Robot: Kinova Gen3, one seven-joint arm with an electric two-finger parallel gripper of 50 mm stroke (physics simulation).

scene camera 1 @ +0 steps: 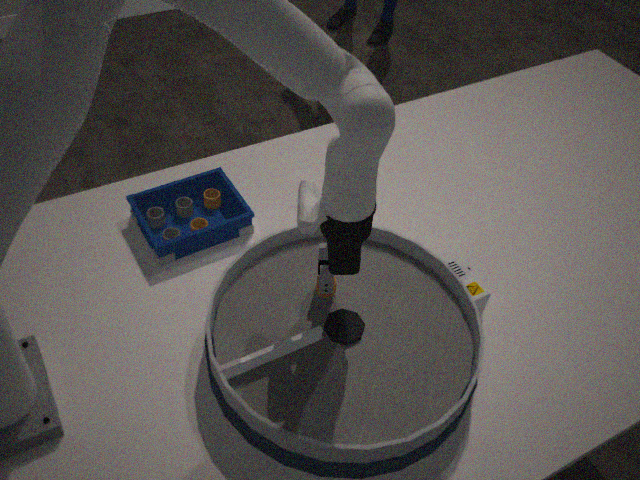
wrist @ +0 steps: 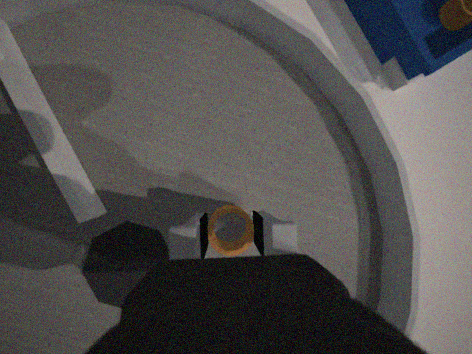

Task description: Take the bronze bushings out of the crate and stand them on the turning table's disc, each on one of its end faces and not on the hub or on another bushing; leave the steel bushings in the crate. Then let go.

My gripper shows in scene camera 1 and in the wrist view. The same spot on my gripper: [wrist: 271,236] is [scene camera 1: 322,248].
